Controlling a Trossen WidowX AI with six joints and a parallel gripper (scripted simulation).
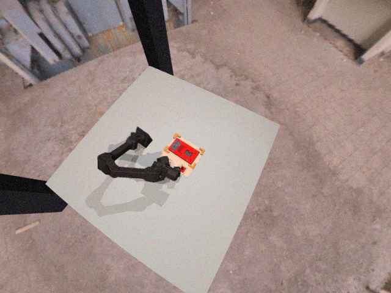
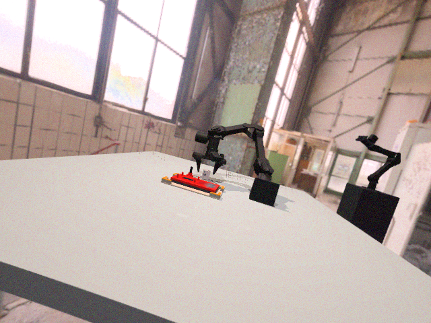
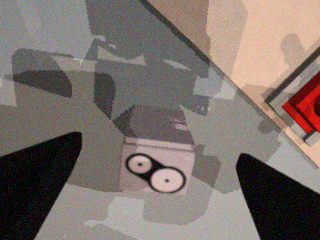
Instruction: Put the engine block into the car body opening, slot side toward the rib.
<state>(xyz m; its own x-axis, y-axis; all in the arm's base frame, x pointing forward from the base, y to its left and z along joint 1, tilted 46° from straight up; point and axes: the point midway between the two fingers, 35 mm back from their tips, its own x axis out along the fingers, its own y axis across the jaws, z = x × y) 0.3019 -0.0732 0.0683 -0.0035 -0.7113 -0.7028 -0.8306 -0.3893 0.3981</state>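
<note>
Now: the engine block 1 cm below my gripper tip.
</note>
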